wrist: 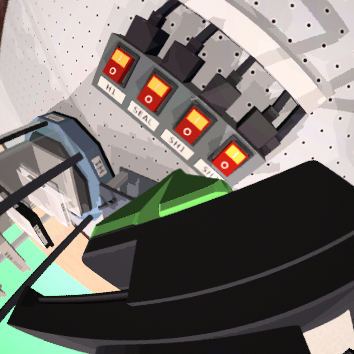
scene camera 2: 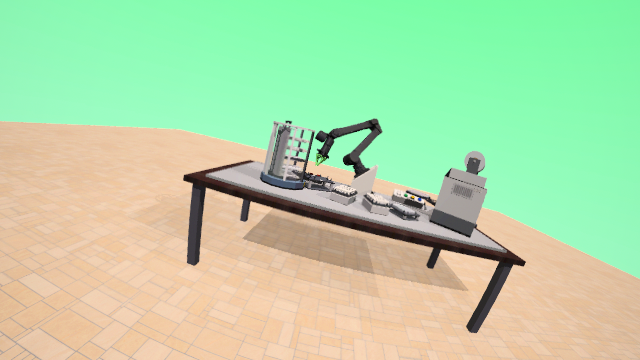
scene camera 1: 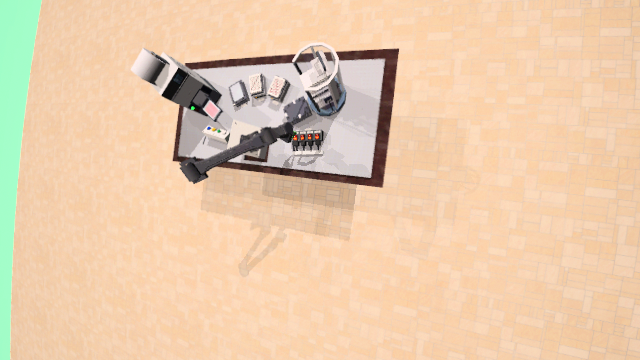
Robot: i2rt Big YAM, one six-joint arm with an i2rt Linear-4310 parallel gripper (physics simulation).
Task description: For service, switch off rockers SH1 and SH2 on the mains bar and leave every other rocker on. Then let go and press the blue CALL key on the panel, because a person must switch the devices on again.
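Frame: origin at the arm's base, x ahead, y right, z down, level; centimetres.
Seen in the pictures: gripper, fingertip midpoint: (wrist: 179,176) (scene camera 2: 316,165) (scene camera 1: 296,132); arm's base, link origin: (scene camera 2: 362,173).
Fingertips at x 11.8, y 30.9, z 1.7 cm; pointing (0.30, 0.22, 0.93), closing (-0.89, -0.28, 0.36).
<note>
Offsets run from my fingertips to a thing's top centre. Level surfaces: height alone.
The grey mains bar {dy +5.2, dx -3.6, dz +5.4 cm} (wrist: 140,105) (scene camera 1: 306,140) lies on the table with its red rockers in a row, labelled H1 {dy +11.9, dx +1.1, dz +5.4 cm} (wrist: 118,65), SEAL {dy +7.0, dx +0.1, dz +5.4 cm} (wrist: 154,92), SH1 {dy +2.1, dx -0.9, dz +5.4 cm} (wrist: 192,126) and SH2 {dy -2.8, dx -1.9, dz +5.4 cm} (wrist: 230,158). All of them glow lit at one end. My gripper (wrist: 179,176) (scene camera 2: 319,160) (scene camera 1: 293,132) has green fingers, is shut and empty, and hangs above the bar close to the SH2 end. Its tip covers part of the SH2 label. The key panel {dy -66.5, dx -8.4, dz +2.3 cm} (scene camera 1: 216,131) (scene camera 2: 408,198) with the blue key {dy -73.7, dx -5.5, dz +3.2 cm} (scene camera 1: 208,128) (scene camera 2: 419,198) stands at the left of the table.
Black plugs {dy +7.7, dx -3.5, dz +7.0 cm} (wrist: 182,57) sit along the bar's far side. A round blue-based rack tower {dy +12.0, dx +28.2, dz -23.7 cm} (scene camera 1: 320,80) (scene camera 2: 286,156) (wrist: 75,151) stands close beside the gripper. Several tip boxes {dy -40.5, dx +31.1, dz +3.7 cm} (scene camera 1: 256,83) (scene camera 2: 343,193) and a grey machine {dy -90.7, dx +20.3, dz -34.9 cm} (scene camera 1: 178,82) (scene camera 2: 461,201) stand further along the table {dz +11.9 cm} (scene camera 1: 380,134).
</note>
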